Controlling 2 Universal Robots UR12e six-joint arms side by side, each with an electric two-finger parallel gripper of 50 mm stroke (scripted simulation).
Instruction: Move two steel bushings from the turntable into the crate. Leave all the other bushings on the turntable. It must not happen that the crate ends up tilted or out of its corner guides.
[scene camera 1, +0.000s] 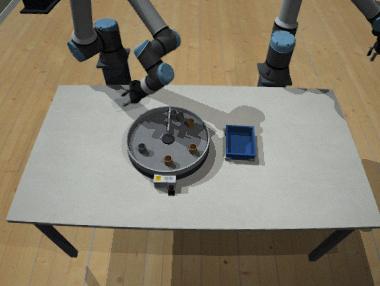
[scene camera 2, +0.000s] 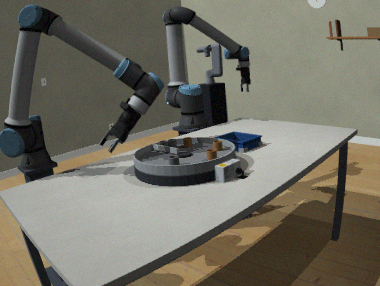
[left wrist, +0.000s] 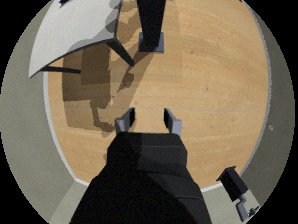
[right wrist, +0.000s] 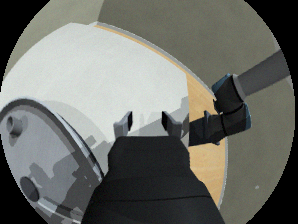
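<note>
Visible: blue crate. Left gripper, mine, in the pictures; right gripper as well.
</note>
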